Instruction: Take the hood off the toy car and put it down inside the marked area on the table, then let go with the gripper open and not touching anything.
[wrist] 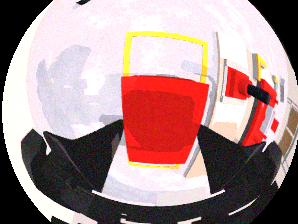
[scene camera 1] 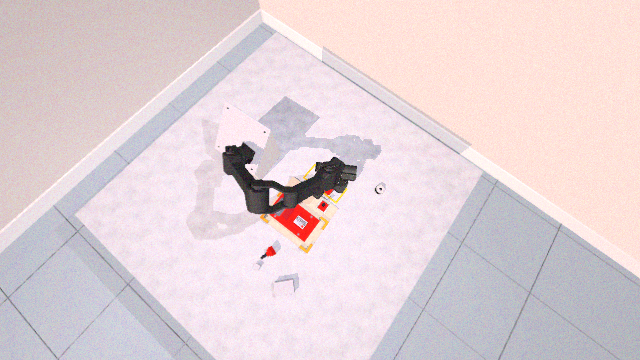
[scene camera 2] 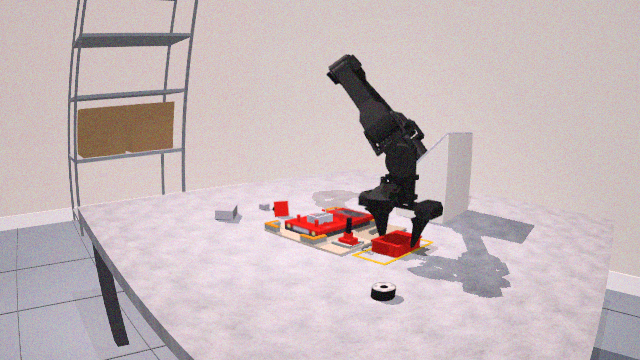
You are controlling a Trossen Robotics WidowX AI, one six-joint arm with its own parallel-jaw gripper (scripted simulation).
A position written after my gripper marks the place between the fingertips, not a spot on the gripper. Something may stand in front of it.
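Gripper (scene camera 2: pixel 397 243) open, holding nothing, visible too in the wrist view (wrist: pixel 161 126). Red hood (scene camera 2: pixel 397 243), likewise in the wrist view (wrist: pixel 161 115).
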